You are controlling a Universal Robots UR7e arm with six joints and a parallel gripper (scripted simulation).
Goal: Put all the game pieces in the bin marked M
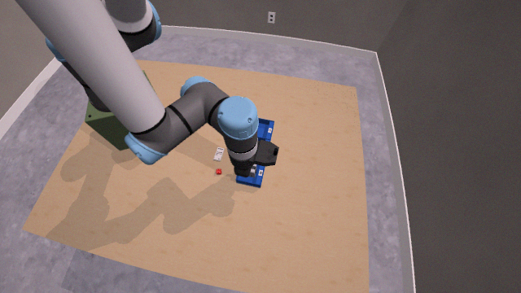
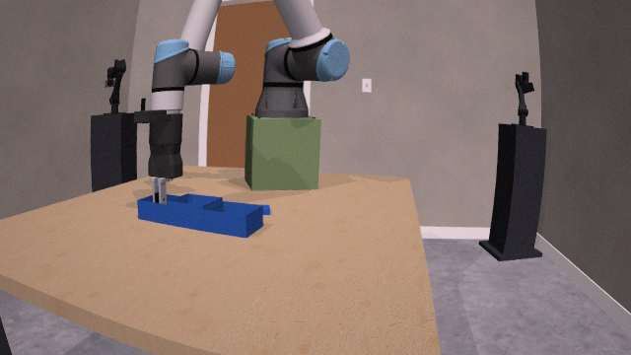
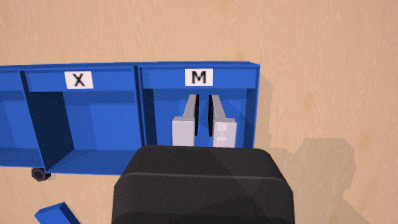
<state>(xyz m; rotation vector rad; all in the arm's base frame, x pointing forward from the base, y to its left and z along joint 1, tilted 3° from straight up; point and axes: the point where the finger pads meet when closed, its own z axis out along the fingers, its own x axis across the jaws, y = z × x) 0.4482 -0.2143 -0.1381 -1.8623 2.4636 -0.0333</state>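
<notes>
My hand is 20 mm short of the blue three-part bin, 90 mm to the right of it and 10 mm above it. From my hand the other things lie so: red die (120 mm behind, 10 mm to the left, 30 mm below); then flat blue tile (100 mm behind, 200 mm to the left, 30 mm below); then white domino (120 mm behind, 80 mm to the left, 30 mm below).
</notes>
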